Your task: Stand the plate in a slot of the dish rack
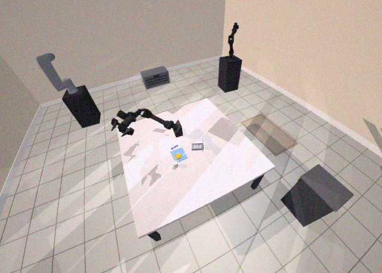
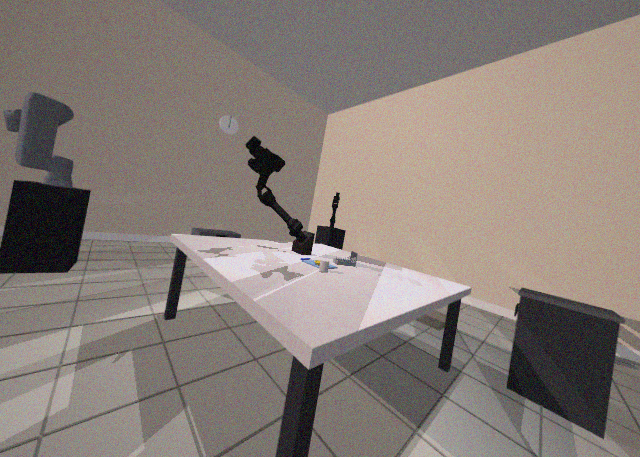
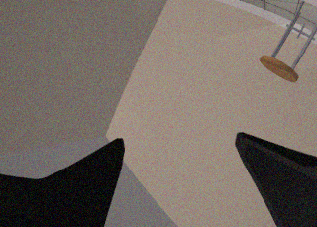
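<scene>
The yellow plate lies 480 mm below my gripper tip, 410 mm to the left of it and 10 mm ahead of it. The rest, counted from my gripper tip: blue mat (500 mm below, 430 mm to the left, 10 mm behind); then blue spoon (500 mm below, 410 mm to the left, 120 mm behind); then white cup (470 mm below, 370 mm to the left, 100 mm ahead).
</scene>
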